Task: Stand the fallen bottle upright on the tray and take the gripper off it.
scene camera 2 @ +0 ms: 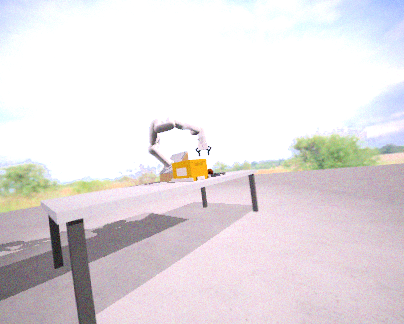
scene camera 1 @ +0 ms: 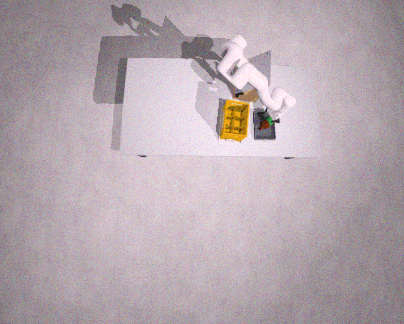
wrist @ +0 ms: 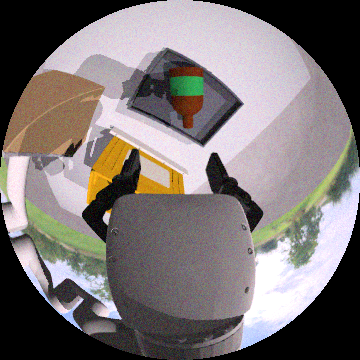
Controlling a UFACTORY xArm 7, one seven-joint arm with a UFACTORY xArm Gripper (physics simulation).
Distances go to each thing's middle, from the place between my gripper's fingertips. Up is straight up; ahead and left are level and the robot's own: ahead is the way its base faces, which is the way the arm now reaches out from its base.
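Bottle [wrist: 186, 82]: my hand 10 mm past it, 70 mm to the right of it, 170 mm above it.
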